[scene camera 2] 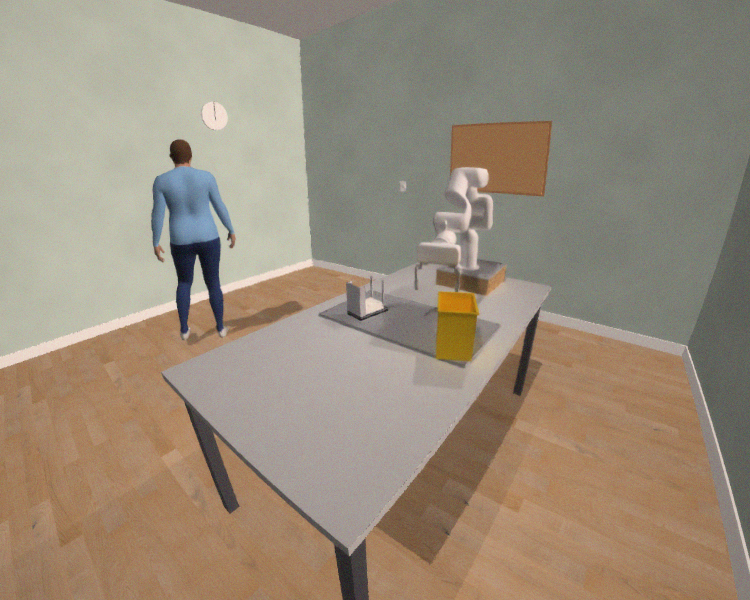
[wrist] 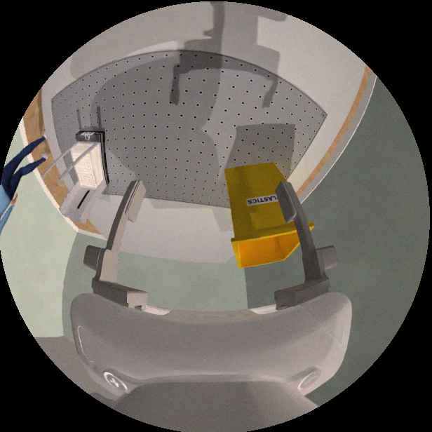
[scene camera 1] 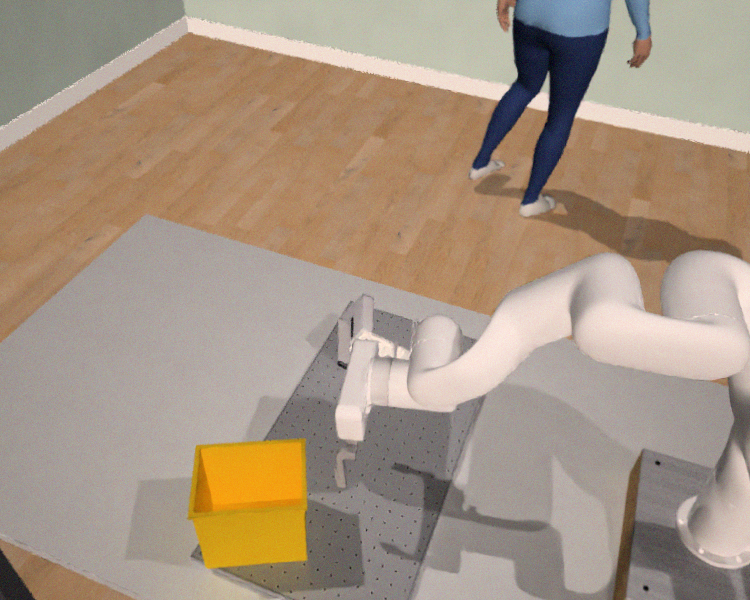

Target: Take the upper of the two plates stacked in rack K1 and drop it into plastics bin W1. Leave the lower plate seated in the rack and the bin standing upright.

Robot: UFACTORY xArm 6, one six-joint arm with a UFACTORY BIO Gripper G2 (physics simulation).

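Frame: origin at the arm's base, x back, y right, z up, level; millimetres.
Seen in the pictures: end effector, tool point: (scene camera 2: 436,287); arm's base, origin of the base link: (scene camera 2: 467,267) (scene camera 1: 714,532).
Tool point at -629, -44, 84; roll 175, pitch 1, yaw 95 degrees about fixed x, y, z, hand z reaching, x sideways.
Pixels of each thing's top centre, then the offset from my tool point to it, as dx, dy, dz. Level surfaces: height alone.
- Rack K1, middle of its top: (scene camera 1: 382,320) (scene camera 2: 367,281) -17, +308, -21
- yellow plastics bin W1, middle of its top: (scene camera 1: 249,475) (scene camera 2: 457,301) -131, -126, +11
- perforated board, its level: dz -169
- grey table, its level: dz -181
Rack K1 (scene camera 1: 364,315) (scene camera 2: 355,300) (wrist: 81,204) stands at the far side of the perforated board, with an upright grey wall and thin rods. White stacked plates (scene camera 1: 389,345) (scene camera 2: 375,306) (wrist: 87,167) sit in it; I cannot tell the upper from the lower. In scene view 1 my gripper and wrist partly hide them. The yellow plastics bin W1 (scene camera 1: 253,538) (scene camera 2: 455,334) (wrist: 255,215) stands upright at the board's other end, its opening up. My gripper (scene camera 1: 347,431) (scene camera 2: 437,287) (wrist: 210,187) is open and empty, raised above the board between rack and bin, on the arm's side.
The perforated board (scene camera 1: 400,437) (scene camera 2: 406,319) (wrist: 150,125) lies on the grey table (scene camera 1: 156,344) (scene camera 2: 300,400). A person (scene camera 1: 562,75) (scene camera 2: 190,206) (wrist: 11,175) stands on the floor beyond the rack side. The arm's base stands on a wood-sided block (scene camera 1: 666,531) (scene camera 2: 469,281).
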